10 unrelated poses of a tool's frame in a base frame.
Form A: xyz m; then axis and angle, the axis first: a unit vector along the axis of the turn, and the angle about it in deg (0 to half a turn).
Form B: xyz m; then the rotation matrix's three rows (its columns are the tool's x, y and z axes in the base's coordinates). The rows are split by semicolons. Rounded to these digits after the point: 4 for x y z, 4 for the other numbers.
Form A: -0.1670 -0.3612 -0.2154 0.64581 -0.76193 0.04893 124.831
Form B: -0.1670 -0.3612 -0.2154; 0.0841 -0.8133 -0.5758; -0.7329 0.3410 -0.5887; 0.6751 0.4715 -0.5674
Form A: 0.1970 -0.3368 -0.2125 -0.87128 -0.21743 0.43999 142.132
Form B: 0.1970 -0.3368 -0.2125; 0.5690 0.0689 -0.8195; 0.6091 -0.7048 0.3636; -0.5525 -0.7060 -0.4430
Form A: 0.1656 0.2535 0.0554 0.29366 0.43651 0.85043 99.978
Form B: 0.1656 0.2535 0.0554; -0.0721 -0.6872 0.7229; 0.9880 0.0503 0.1463; -0.1369 0.7248 0.6753
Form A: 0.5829 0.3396 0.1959 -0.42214 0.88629 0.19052 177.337
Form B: 0.5829 0.3396 0.1959; -0.6427 -0.7567 -0.1196; -0.7390 0.5712 0.3571; -0.2019 0.3179 -0.9264
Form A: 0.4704 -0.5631 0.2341 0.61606 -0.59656 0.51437 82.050
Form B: 0.4704 -0.5631 0.2341; 0.4653 -0.8261 -0.3178; 0.1927 0.4450 -0.8746; 0.8639 0.3457 0.3663
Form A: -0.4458 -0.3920 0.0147 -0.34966 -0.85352 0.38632 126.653
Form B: -0.4458 -0.3920 0.0147; -0.4017 0.1667 -0.9005; 0.7865 0.5664 -0.2461; 0.4690 -0.8071 -0.3586
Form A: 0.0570 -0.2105 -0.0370 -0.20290 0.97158 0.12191 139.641
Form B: 0.0570 -0.2105 -0.0370; -0.6895 -0.4263 0.5856; -0.2684 0.9013 0.3401; -0.6728 0.0773 -0.7358
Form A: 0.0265 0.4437 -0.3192 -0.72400 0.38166 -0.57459 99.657
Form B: 0.0265 0.4437 -0.3192; 0.4444 0.2438 0.8620; -0.8891 0.0024 0.4577; 0.1095 -0.9698 0.2178
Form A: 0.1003 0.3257 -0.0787 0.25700 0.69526 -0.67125 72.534
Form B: 0.1003 0.3257 -0.0787; 0.3464 0.7653 0.5425; -0.5152 0.6384 -0.5718; -0.7839 -0.0815 0.6155
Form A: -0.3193 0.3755 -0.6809 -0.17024 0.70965 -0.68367 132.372
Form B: -0.3193 0.3755 -0.6809; -0.6254 0.3029 0.7191; -0.7073 0.1691 -0.6864; -0.3295 -0.9379 0.1085
